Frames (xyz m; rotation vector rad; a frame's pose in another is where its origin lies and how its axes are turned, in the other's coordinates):
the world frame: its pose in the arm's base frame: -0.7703 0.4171 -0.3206 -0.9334 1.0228 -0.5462
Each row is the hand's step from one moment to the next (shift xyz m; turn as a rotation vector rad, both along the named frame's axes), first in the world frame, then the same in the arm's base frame.
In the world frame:
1: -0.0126 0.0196 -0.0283 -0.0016 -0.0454 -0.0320
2: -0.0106 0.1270 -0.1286 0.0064 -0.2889 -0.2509
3: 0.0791 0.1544 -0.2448 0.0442 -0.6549 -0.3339
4: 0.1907 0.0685 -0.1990 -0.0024 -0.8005 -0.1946
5: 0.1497 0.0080 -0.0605 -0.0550 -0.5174 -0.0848
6: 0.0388 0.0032 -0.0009 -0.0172 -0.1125 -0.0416
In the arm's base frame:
1: -0.0315 0.0086 -0.0166 -0.0280 -0.0348 0.0331
2: -0.1237 0.0229 -0.1302 -0.2134 -0.2525 0.1927
3: -0.1889 -0.0769 -0.2201 -0.2601 -0.5027 0.4712
4: -0.0958 -0.1882 -0.1899 -0.1516 -0.4874 0.6466
5: 0.0119 -0.1336 -0.0902 -0.0850 -0.2582 0.4517
6: 0.0163 -0.0282 -0.0213 -0.0415 -0.0613 0.0959

